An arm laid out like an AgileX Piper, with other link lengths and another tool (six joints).
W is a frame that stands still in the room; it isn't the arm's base.
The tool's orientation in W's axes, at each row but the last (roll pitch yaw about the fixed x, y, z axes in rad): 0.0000 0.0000 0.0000; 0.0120 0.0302 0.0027; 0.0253 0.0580 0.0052; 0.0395 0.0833 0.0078; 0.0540 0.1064 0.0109; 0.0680 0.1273 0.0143; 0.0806 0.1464 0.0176; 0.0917 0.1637 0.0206; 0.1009 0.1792 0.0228
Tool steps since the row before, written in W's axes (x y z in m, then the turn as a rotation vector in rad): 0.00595 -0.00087 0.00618 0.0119 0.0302 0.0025; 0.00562 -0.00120 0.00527 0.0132 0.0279 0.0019; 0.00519 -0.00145 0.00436 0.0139 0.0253 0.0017; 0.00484 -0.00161 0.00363 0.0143 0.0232 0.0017; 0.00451 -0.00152 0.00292 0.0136 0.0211 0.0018; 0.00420 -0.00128 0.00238 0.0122 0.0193 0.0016; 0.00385 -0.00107 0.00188 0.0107 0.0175 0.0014; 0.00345 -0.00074 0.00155 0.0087 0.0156 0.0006; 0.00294 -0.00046 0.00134 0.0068 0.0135 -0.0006
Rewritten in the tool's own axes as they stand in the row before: 0.00595 -0.00087 0.00618 0.0119 0.0302 0.0025; 0.00546 -0.00115 0.00545 0.0132 0.0279 0.0020; 0.00492 -0.00136 0.00469 0.0139 0.0253 0.0019; 0.00451 -0.00149 0.00408 0.0143 0.0232 0.0020; 0.00416 -0.00138 0.00346 0.0136 0.0211 0.0021; 0.00385 -0.00114 0.00298 0.0122 0.0193 0.0019; 0.00352 -0.00094 0.00250 0.0107 0.0175 0.0016; 0.00314 -0.00062 0.00215 0.0088 0.0155 0.0006; 0.00264 -0.00034 0.00188 0.0071 0.0133 -0.0007
